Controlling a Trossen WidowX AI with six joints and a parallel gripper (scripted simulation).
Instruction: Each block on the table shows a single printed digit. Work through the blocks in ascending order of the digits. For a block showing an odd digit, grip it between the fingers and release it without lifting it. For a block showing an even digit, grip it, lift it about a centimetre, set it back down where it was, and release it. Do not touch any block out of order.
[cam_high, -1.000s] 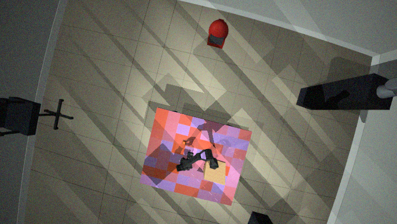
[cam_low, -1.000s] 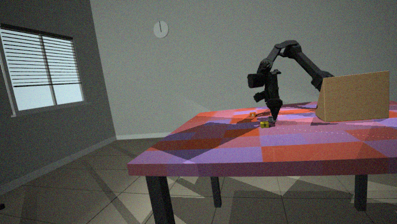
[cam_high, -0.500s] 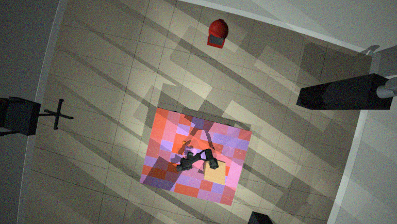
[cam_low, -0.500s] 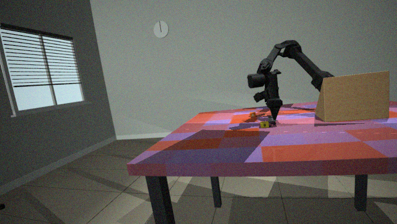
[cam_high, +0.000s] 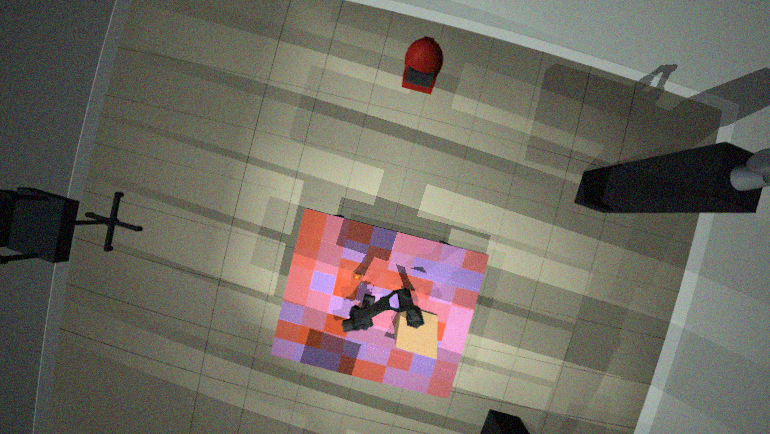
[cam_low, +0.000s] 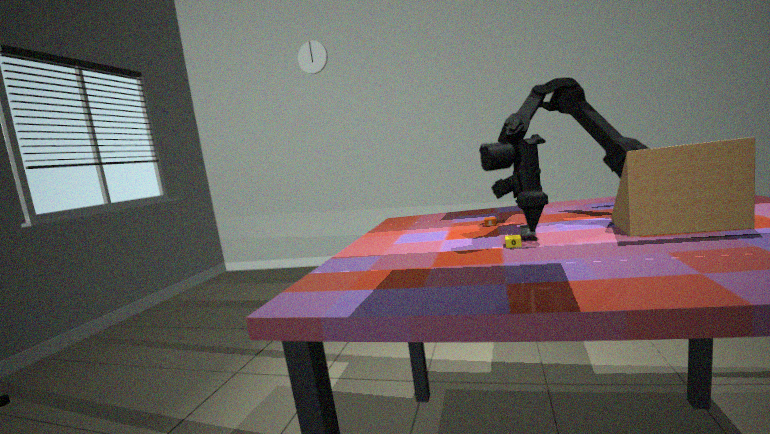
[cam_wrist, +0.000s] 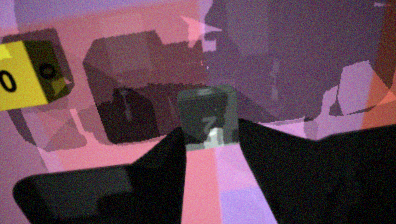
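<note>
The grey block lies 1 cm ahead of my gripper tip. From my gripper tip the other things lie so: yellow block (10 cm to the left, 4 cm ahead); then orange block (14 cm to the right, 11 cm ahead).
</note>
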